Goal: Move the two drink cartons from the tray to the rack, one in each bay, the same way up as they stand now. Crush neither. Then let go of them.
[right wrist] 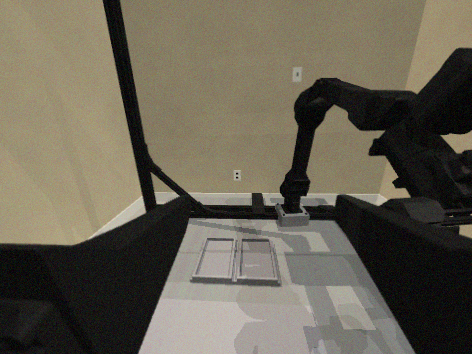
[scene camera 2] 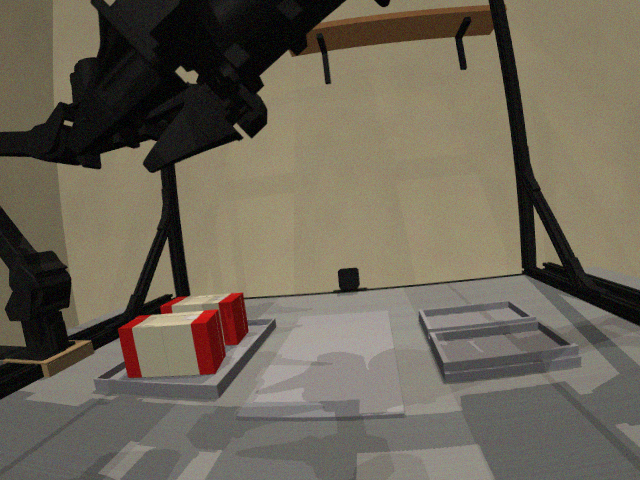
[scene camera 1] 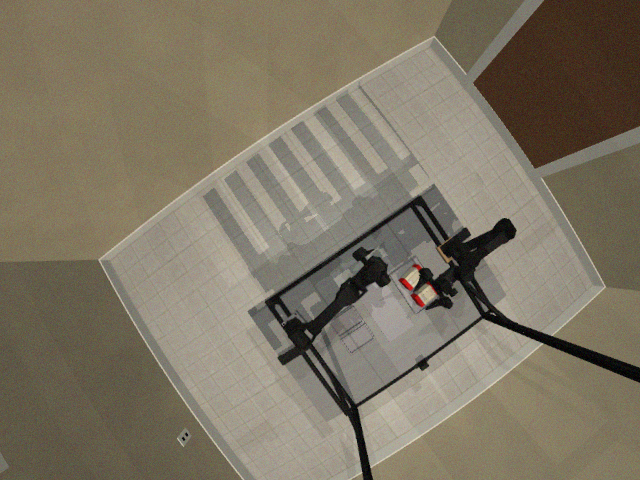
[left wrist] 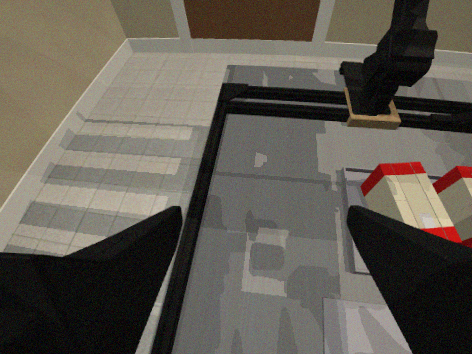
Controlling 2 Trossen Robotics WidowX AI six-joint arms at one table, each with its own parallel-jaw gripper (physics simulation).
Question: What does my left gripper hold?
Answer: Nothing.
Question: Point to a pale mat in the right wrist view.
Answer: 173,318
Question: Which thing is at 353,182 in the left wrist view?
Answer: A grey tray.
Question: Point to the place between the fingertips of my right gripper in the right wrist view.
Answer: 262,201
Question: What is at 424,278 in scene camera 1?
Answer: My right gripper.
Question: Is my left gripper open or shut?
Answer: Open.
